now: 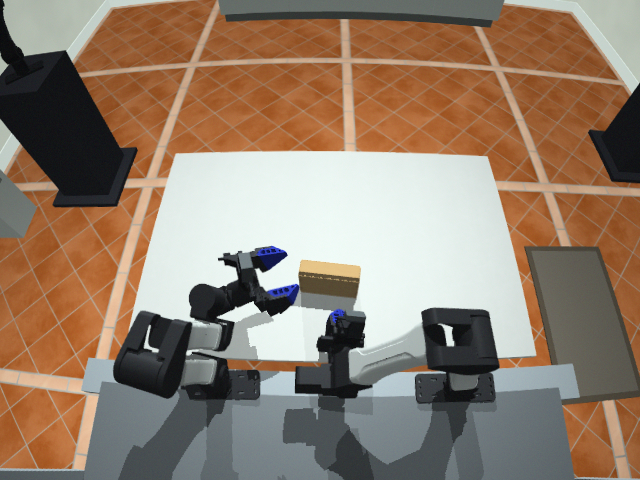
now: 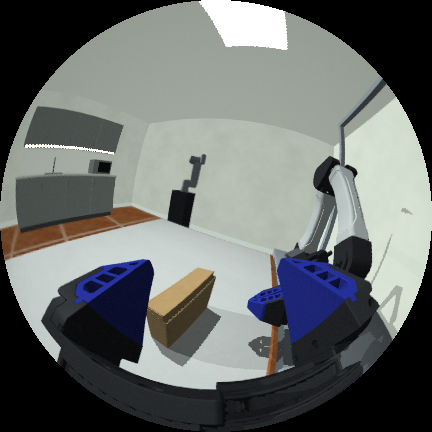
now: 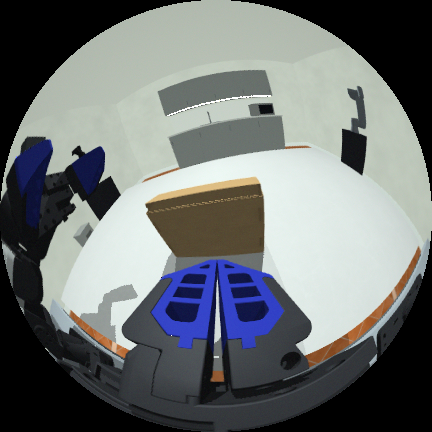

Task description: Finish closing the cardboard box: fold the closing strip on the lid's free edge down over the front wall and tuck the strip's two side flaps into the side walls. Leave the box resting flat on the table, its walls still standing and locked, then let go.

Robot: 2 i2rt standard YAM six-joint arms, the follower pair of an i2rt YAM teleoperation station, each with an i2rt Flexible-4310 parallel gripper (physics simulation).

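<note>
The closed-looking cardboard box [image 1: 328,286] [image 2: 187,315] [image 3: 215,230] sits on the white table, its tan lid [image 1: 329,268] [image 2: 182,292] [image 3: 210,190] on top. A narrow darker band runs along the front under the lid's edge, with a dashed line below it. I cannot tell whether the side flaps are tucked. My left gripper [image 1: 292,270] [image 2: 215,268] is open and empty, left of the box and apart from it. My right gripper [image 1: 337,313] [image 2: 247,303] [image 3: 216,265] is shut and empty, in front of the box's front wall and apart from it.
The white table [image 1: 413,217] [image 2: 90,245] [image 3: 340,225] extends around the box. The grey bench [image 1: 496,434] carrying both arm bases lies at the near side. Grey kitchen cabinets [image 2: 65,200] [image 3: 227,137] and a black pedestal [image 2: 180,207] [image 3: 353,150] stand beyond the table.
</note>
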